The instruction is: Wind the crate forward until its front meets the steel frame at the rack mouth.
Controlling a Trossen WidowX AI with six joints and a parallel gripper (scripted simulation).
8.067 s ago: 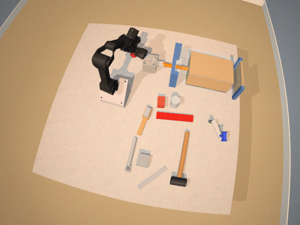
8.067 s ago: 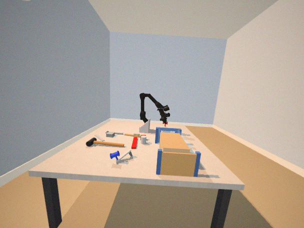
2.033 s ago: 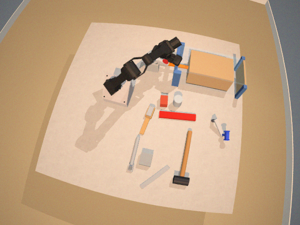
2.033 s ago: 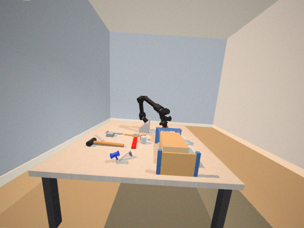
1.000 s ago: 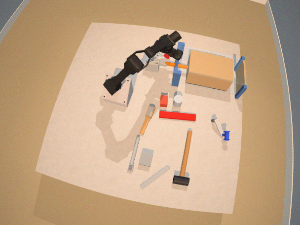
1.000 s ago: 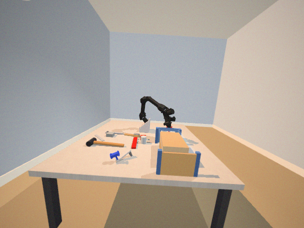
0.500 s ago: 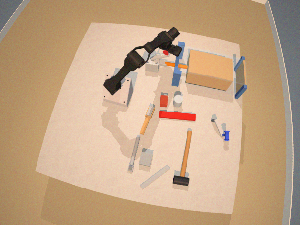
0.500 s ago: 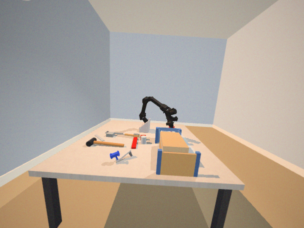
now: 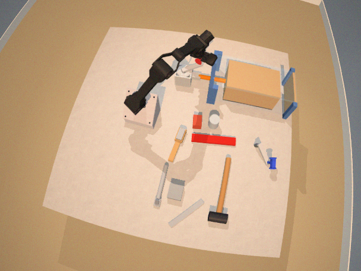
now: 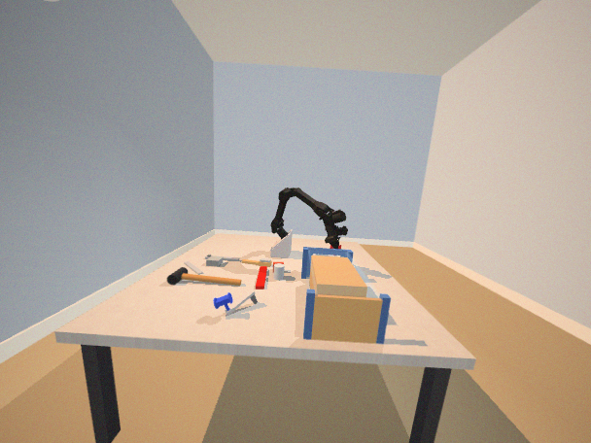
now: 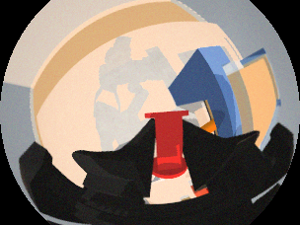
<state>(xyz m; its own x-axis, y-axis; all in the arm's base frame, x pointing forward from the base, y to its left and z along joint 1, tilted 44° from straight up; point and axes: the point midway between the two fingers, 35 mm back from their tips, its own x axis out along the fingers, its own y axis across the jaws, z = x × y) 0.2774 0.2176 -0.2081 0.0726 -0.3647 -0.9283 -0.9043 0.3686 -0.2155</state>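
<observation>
Right now my gripper tip is 8 cm to the left of the blue frame, 7 cm short of it and 2 cm above it. The rest, counted from my gripper tip: winch (11 cm behind, 10 cm below, 8 cm to the right); then red knob (2 cm to the right, 1 cm behind); then red bar (42 cm to the right, 12 cm below, 11 cm ahead).
</observation>
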